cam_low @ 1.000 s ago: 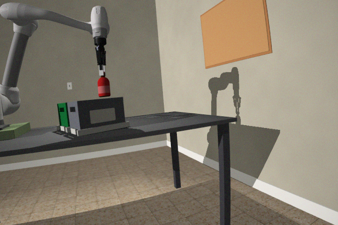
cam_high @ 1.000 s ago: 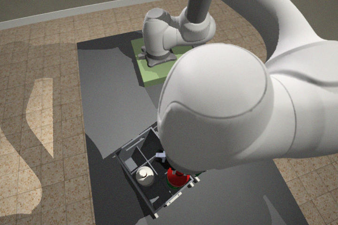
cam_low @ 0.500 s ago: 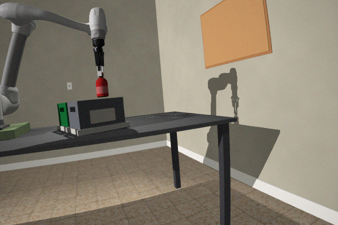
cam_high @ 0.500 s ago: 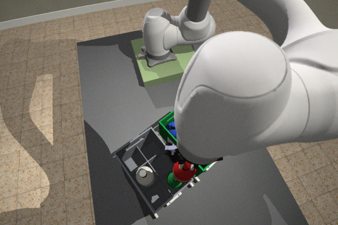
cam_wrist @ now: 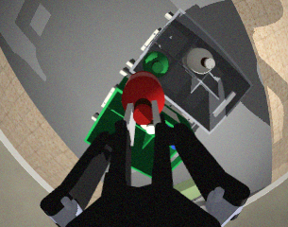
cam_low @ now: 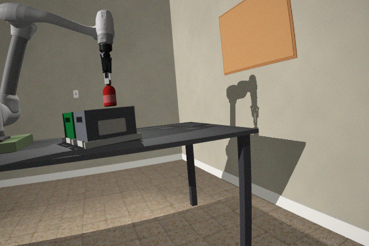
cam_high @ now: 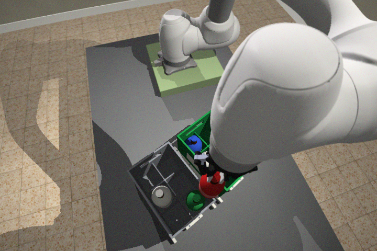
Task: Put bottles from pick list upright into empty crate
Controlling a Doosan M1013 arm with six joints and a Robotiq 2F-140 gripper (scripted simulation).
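The red bottle is 8 cm below my hand. Also, from my hand: green bottle 26 cm below, 5 cm to the right, 2 cm ahead; then grey crate 27 cm below, 12 cm to the right, 5 cm behind; then green crate 27 cm below, 12 cm behind, 9 cm to the left.
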